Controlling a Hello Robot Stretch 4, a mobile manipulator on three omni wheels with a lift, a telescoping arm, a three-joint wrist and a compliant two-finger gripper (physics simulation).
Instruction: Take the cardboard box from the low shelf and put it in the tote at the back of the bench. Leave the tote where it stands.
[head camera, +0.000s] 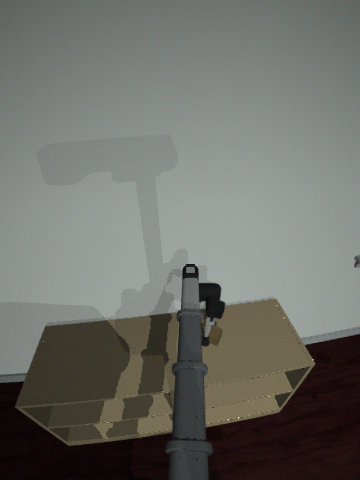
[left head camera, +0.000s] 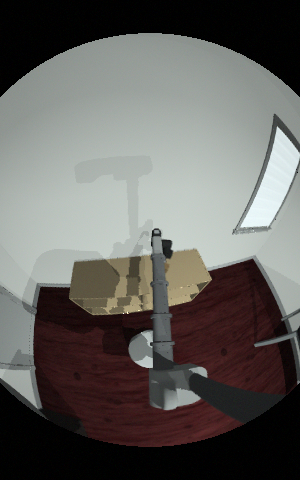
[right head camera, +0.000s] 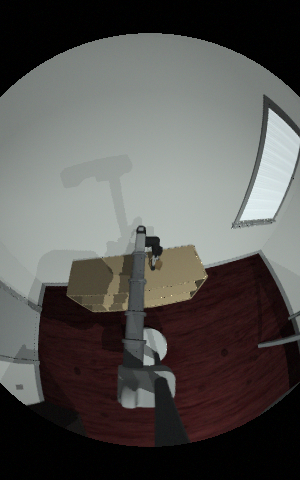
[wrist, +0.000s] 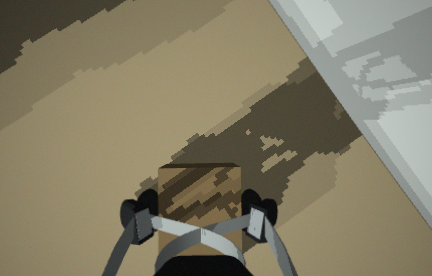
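Tan shelf unit (left head camera: 116, 285), same spot as (head camera: 122, 372).
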